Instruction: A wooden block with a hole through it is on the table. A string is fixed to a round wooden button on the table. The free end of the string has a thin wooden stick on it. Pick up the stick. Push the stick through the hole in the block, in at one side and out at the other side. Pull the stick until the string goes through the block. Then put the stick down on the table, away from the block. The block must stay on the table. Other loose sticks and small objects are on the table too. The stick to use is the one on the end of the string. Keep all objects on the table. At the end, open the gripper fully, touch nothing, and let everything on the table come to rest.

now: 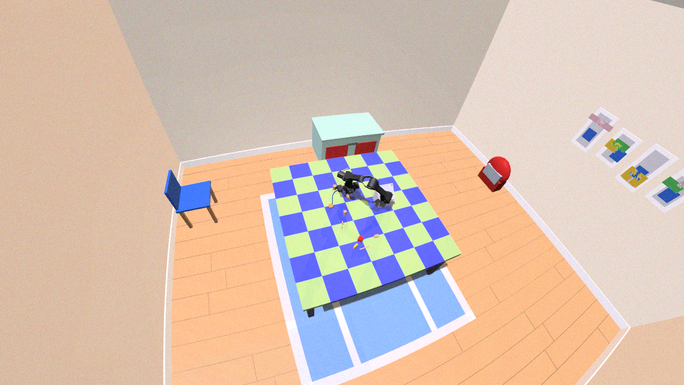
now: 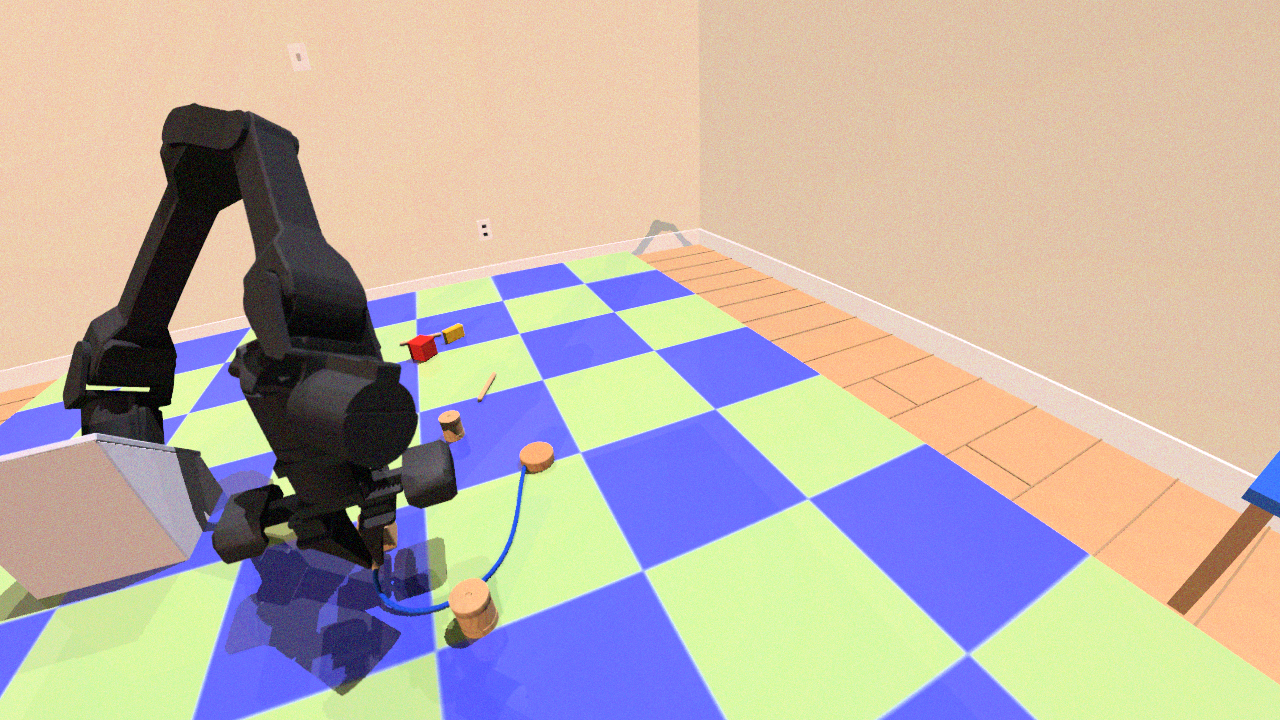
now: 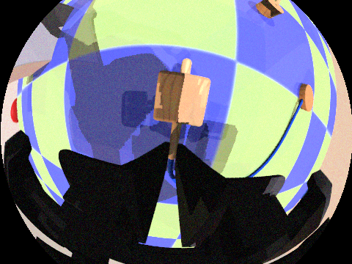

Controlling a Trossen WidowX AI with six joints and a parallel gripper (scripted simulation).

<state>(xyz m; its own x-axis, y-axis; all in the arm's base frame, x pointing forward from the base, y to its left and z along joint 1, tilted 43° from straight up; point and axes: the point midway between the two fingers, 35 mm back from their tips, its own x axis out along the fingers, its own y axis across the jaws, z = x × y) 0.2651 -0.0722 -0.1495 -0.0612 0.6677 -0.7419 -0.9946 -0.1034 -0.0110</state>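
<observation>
Right now my gripper tip is 40 mm to the right of the wooden block. From my gripper tip the other things lie so: wooden cylinder (90 mm ahead, 80 mm to the right); then red block (460 mm to the left, 20 mm ahead); then round wooden button (170 mm ahead, 110 mm to the left, 10 mm below).
</observation>
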